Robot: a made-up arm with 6 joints. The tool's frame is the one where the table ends. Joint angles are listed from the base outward.
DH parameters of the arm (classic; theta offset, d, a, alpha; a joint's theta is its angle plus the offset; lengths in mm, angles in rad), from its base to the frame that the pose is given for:
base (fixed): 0 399.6 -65.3 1.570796
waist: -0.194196 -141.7 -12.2 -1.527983
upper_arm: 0 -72.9 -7.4 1.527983
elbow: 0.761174 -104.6 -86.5 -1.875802
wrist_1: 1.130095 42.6 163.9 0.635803
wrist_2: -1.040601 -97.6 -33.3 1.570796
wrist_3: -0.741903 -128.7 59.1 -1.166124
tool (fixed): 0.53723 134.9 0 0
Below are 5 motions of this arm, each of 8 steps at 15 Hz.
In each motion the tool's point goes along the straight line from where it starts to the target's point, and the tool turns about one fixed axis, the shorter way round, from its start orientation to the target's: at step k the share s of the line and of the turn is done. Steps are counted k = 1, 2, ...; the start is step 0. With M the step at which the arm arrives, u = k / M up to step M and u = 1 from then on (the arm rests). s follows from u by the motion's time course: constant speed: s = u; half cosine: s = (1 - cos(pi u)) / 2; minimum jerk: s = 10 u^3 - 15 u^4 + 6 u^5.
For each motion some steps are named. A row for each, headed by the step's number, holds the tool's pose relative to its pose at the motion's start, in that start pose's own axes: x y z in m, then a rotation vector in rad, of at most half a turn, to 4 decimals.
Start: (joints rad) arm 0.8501 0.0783 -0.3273 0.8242 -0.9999 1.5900
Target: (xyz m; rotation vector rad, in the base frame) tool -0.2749 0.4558 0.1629 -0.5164 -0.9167 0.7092
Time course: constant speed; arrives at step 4
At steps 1, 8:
1: -0.0082 -0.0092 0.0271 0.0575 0.0567 0.0332
8: -0.0329 -0.0367 0.1082 0.2300 0.2268 0.1329

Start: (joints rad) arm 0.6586 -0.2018 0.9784 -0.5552 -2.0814 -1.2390
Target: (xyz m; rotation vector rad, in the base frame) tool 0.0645 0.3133 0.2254 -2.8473 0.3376 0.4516
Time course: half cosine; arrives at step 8
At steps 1, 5, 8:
1: -0.0075 -0.0001 0.0039 0.0034 -0.0385 0.0000
5: -0.1364 -0.0025 0.0715 0.0622 -0.6993 0.0002
8: -0.1973 -0.0036 0.1035 0.0899 -1.0115 0.0003

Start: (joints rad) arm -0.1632 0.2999 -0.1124 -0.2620 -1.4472 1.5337
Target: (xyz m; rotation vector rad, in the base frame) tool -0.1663 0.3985 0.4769 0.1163 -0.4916 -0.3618
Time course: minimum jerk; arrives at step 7
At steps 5, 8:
5: 0.0146 -0.0890 0.0504 0.4039 0.1100 0.1378
8: 0.0170 -0.1041 0.0590 0.4723 0.1286 0.1611

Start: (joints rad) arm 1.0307 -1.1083 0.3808 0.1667 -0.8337 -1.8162
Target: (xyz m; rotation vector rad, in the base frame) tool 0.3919 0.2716 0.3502 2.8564 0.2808 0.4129
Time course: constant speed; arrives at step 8
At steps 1, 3, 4, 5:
1: 0.0026 -0.0156 -0.0024 0.0692 0.0307 0.0036
3: 0.0078 -0.0467 -0.0071 0.2077 0.0921 0.0109
4: 0.0104 -0.0623 -0.0095 0.2769 0.1227 0.0145
5: 0.0131 -0.0779 -0.0119 0.3461 0.1534 0.0182

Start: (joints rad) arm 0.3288 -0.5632 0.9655 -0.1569 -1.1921 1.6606
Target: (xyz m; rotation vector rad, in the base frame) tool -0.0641 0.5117 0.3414 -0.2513 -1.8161 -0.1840
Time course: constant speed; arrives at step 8
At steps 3, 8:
3: 0.0242 -0.0449 0.0453 0.3154 0.1500 0.1392
8: 0.0647 -0.1197 0.1209 0.8412 0.3999 0.3713

